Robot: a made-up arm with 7 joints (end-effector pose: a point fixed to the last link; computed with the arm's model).
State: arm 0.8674 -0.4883 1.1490 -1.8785 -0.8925 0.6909 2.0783
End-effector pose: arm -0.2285 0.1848 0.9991 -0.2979 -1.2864 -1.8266
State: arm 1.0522 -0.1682 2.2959 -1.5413 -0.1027 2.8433 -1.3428
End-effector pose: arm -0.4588 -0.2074 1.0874 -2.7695 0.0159 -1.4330
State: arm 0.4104 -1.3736 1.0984 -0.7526 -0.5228 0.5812 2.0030
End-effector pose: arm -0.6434 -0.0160 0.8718 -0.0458 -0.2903 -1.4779
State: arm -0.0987 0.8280 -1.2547 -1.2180 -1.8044 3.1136 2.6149
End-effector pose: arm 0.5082 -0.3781 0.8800 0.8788 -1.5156 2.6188
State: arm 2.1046 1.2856 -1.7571 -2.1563 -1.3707 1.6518 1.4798
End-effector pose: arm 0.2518 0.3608 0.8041 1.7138 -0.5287 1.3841
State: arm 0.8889 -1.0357 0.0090 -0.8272 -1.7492 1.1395 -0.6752
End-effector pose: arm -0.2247 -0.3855 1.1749 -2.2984 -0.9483 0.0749
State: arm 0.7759 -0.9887 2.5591 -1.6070 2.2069 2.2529 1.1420
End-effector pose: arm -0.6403 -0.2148 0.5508 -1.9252 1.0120 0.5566
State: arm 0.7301 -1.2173 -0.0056 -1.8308 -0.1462 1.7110 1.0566
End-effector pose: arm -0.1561 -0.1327 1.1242 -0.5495 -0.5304 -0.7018
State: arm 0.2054 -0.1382 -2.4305 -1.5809 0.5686 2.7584 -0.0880
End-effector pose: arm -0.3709 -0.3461 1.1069 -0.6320 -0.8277 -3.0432
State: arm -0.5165 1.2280 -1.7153 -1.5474 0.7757 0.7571 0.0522
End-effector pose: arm 0.2115 -0.5191 0.7877 -2.1424 0.5530 -2.5559
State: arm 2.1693 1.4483 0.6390 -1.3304 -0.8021 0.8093 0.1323
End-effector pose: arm -0.4289 0.3046 0.3753 0.7111 1.4930 -0.9902
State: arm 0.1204 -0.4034 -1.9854 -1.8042 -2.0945 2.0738 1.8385
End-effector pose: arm -0.2950 -0.4393 0.8741 -2.5952 -1.4293 -1.7736
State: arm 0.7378 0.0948 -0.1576 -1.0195 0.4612 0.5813 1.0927
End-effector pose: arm 0.2719 0.2316 1.1603 -1.8210 0.5733 -0.2708
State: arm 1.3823 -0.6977 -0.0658 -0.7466 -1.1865 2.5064 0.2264
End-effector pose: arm -0.0591 -0.2594 1.3477 1.4240 -0.6805 -2.7268
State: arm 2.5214 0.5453 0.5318 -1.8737 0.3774 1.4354 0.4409
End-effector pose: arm -0.4767 0.0565 0.7496 -1.2853 1.0935 2.7177
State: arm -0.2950 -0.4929 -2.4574 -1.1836 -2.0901 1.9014 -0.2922
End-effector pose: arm -0.6336 -0.0167 0.9570 2.9260 0.3620 -2.5496
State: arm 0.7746 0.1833 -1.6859 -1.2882 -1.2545 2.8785 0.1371
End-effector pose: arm 0.3590 -0.2279 1.1690 2.8713 -0.3257 0.5328
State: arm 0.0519 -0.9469 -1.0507 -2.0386 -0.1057 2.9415 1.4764
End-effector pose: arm -0.1856 -0.3810 1.0127 -0.0709 0.5825 -2.3241
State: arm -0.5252 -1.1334 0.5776 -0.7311 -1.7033 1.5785 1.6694
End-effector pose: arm -0.4207 0.4170 1.1427 0.5319 0.4378 2.9862
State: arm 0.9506 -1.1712 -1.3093 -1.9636 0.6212 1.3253 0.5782
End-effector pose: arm 0.1598 -0.4439 0.8459 0.1458 0.4670 0.1668
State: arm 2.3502 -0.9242 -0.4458 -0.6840 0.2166 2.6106 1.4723
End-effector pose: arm 0.4867 -0.3250 1.2260 1.2737 0.2750 0.6233
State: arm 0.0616 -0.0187 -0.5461 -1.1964 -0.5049 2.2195 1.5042
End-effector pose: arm 0.3324 -0.1650 1.2543 -0.5014 -0.5129 -2.2259
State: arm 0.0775 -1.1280 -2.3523 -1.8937 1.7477 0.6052 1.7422
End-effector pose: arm -0.4598 -0.3294 0.5607 1.4587 0.1091 0.3468
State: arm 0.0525 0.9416 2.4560 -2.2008 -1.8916 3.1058 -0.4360
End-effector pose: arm -0.0066 0.1958 0.9994 2.9868 0.2039 -2.1299
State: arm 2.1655 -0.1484 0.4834 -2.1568 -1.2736 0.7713 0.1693
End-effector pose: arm -0.1826 0.1309 0.9168 2.9557 0.2965 1.7481
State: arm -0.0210 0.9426 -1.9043 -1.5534 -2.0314 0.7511 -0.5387
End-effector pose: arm 0.2600 -0.3047 1.0647 2.5108 -0.7206 -2.7551
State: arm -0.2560 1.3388 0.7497 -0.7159 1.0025 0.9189 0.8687
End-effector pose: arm 0.7528 0.0512 0.6471 0.5682 0.9149 1.2999
